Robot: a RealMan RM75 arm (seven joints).
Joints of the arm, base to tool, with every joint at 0 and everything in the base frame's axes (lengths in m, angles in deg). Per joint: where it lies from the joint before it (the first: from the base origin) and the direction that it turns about. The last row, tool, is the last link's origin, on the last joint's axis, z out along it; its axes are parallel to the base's.
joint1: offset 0 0 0.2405 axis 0 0 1
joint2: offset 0 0 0 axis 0 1 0
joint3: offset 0 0 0.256 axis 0 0 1
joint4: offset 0 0 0 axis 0 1 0
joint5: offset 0 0 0.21 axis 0 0 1
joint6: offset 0 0 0 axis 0 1 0
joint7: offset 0 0 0.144 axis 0 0 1
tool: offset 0 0 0
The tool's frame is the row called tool.
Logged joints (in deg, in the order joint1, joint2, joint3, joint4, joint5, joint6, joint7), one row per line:
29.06 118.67 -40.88 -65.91 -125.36 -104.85 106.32
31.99 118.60 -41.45 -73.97 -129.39 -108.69 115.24
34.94 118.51 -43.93 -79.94 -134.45 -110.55 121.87
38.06 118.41 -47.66 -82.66 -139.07 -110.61 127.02
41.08 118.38 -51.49 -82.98 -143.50 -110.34 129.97
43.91 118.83 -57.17 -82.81 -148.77 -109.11 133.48
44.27 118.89 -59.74 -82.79 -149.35 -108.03 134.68
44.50 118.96 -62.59 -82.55 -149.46 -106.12 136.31
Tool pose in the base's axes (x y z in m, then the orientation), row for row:
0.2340 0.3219 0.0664 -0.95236 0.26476 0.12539 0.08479
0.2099 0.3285 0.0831 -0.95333 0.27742 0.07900 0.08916
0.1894 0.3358 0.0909 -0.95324 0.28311 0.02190 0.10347
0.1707 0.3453 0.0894 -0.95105 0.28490 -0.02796 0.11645
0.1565 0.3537 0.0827 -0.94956 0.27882 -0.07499 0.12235
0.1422 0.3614 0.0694 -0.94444 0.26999 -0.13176 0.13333
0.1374 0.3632 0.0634 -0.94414 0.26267 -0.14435 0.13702
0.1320 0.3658 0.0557 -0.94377 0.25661 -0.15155 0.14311
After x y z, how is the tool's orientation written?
As a quaternion, x y z w.
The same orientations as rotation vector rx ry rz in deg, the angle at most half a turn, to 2 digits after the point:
-162.75 45.24 21.43
-162.49 47.29 13.47
-161.13 47.85 3.70
-159.55 47.80 -4.69
-158.77 46.62 -12.54
-156.93 44.86 -21.89
-156.55 43.55 -23.94
-155.95 42.40 -25.04

